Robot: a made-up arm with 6 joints.
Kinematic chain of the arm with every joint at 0, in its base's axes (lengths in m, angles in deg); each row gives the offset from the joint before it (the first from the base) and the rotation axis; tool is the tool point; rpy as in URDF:
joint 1: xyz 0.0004 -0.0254 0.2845 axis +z
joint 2: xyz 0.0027 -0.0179 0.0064 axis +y
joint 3: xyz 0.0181 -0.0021 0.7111 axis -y
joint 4: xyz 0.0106 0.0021 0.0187 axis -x
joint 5: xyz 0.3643 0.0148 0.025 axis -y
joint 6: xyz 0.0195 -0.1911 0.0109 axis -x
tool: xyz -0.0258 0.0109 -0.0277 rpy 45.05 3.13 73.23
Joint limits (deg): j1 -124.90..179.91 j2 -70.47..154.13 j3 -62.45..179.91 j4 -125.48..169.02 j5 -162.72..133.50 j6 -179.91..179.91
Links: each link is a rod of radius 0.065 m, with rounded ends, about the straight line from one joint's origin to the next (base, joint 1, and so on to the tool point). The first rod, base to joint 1, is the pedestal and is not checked.
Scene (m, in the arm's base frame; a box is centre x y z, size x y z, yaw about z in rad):
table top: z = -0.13
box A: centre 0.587 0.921 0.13 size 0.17 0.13 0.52 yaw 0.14
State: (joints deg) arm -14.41 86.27 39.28 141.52 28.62 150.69
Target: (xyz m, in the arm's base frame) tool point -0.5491 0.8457 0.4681
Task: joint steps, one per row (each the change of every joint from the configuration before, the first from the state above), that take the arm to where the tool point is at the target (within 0.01 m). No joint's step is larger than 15 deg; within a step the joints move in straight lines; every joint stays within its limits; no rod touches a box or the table.
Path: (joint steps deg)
1: 13.33 -8.61 -7.10 1.05 2.01 2.42
2: 13.32 -8.62 -7.10 1.05 2.02 2.42
3: 13.33 -8.61 -7.10 1.05 2.01 2.42
4: 13.33 -8.62 -7.10 1.05 2.01 2.42
5: 14.67 2.94 5.81 0.83 -1.67 -1.94
6: 14.67 2.94 5.81 0.82 -1.67 -1.95
7: 14.67 2.93 5.81 0.83 -1.67 -1.95
8: 14.67 2.94 5.81 0.82 -1.67 -1.94
9: 14.67 2.94 5.81 0.83 -1.68 -1.95

